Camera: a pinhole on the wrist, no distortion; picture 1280 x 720 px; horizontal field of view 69.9 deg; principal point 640.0 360.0 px. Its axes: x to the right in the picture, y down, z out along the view. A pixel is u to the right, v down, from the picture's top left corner.
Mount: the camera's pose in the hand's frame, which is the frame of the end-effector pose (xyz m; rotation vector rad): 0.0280 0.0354 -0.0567 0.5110 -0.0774 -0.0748
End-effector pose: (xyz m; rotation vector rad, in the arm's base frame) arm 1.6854 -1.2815 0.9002 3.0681 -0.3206 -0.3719
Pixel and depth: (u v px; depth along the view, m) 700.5 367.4 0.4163
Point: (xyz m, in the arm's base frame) 1.6607 -1.1254 0.5871
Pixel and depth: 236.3 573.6 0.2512
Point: 1.5491 -1.2370 0.7436
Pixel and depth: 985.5 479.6 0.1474
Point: 1.7373 -1.2731 0.8008
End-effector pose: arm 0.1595 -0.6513 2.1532 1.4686 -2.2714 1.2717
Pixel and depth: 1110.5 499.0 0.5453
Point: 0.3167 -1.1969 2.0978
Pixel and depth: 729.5 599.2 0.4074
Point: 0.3063 -0.9396 1.9925
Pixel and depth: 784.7 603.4 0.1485
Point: 0.1709 -0.7457 2.1183
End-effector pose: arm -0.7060 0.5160 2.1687 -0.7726 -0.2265 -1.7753
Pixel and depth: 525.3 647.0 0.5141
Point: -0.5763 0.8379 2.4956
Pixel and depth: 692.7 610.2 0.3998
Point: -0.6351 0.7012 2.4602
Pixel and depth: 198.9 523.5 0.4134
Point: -0.6231 0.8735 2.3154
